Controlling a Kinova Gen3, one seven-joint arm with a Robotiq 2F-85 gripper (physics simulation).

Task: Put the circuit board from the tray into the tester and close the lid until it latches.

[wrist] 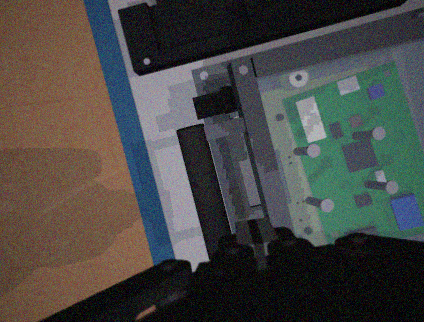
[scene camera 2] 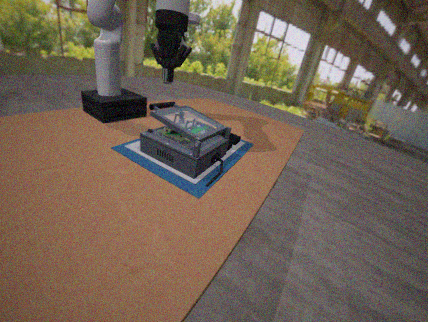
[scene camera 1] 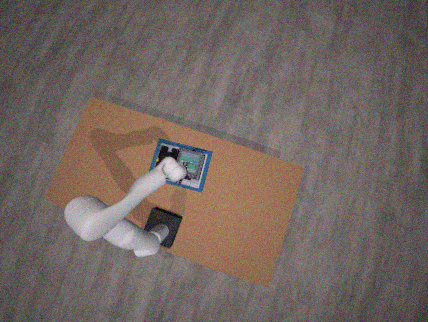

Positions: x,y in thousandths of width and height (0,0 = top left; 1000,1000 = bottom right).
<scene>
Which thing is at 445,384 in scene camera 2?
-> A tester lid.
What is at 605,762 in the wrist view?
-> My gripper.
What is my gripper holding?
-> Nothing.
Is my gripper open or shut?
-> Shut.
</scene>
